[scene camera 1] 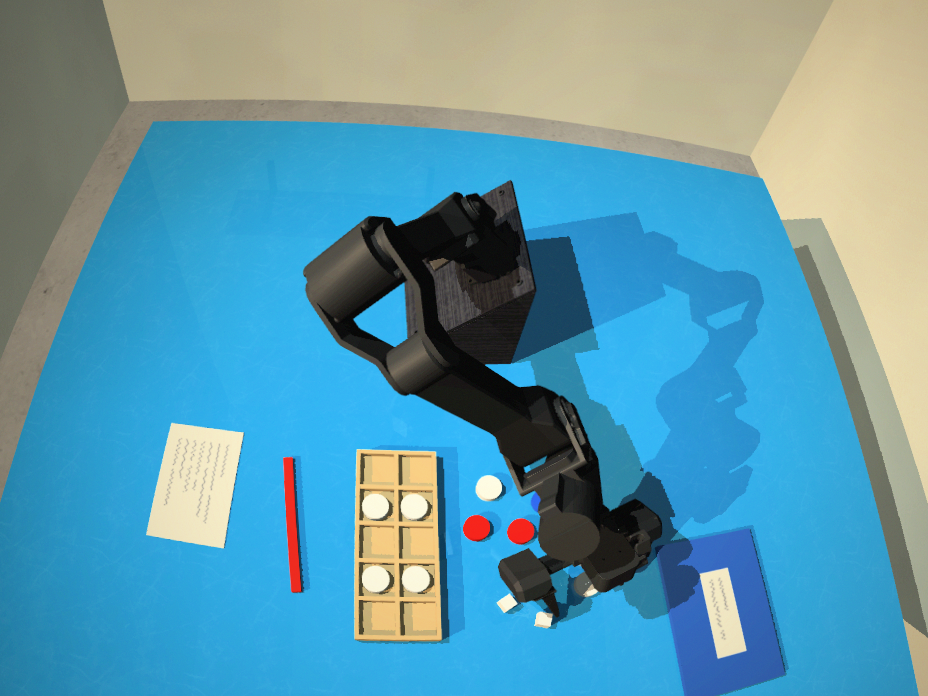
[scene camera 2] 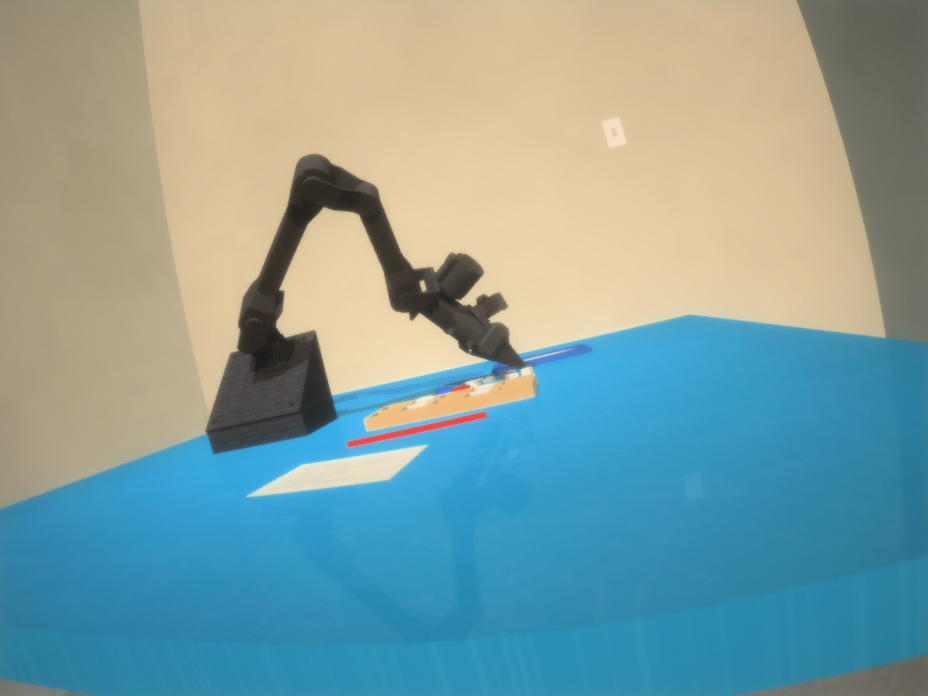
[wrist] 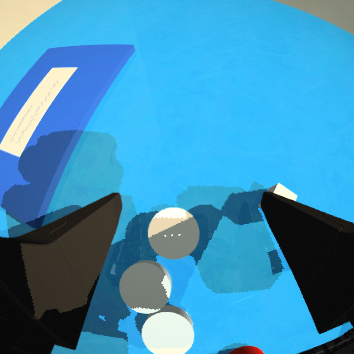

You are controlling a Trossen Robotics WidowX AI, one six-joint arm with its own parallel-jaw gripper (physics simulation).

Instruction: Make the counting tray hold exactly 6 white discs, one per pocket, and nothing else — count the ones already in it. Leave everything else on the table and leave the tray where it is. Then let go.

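Observation:
The wooden counting tray [scene camera 1: 397, 638] [scene camera 2: 457, 410] has ten pockets in two columns. White discs sit in both pockets of its second row, one left [scene camera 1: 376, 506] and one right [scene camera 1: 414, 506], and of its fourth row, one left [scene camera 1: 376, 578] and one right [scene camera 1: 416, 578]. The other pockets are empty. A loose white disc [scene camera 1: 488, 487] lies right of the tray. My gripper [scene camera 1: 571, 601] [scene camera 2: 522, 364] [wrist: 193, 199] is open. In the wrist view, a white disc [wrist: 173, 233] lies between and below the fingertips, with a second [wrist: 145, 286] and a third [wrist: 168, 332] nearer the bottom edge.
Two red discs [scene camera 1: 476, 528] [scene camera 1: 520, 531] and a partly hidden blue piece [scene camera 1: 535, 501] lie right of the tray. White cubes [scene camera 1: 507, 603] [scene camera 1: 543, 620] lie near my gripper. A blue booklet [scene camera 1: 760, 591] [wrist: 100, 75] is farther right. A red bar [scene camera 1: 292, 524] [scene camera 2: 416, 430] and paper [scene camera 1: 196, 486] lie left.

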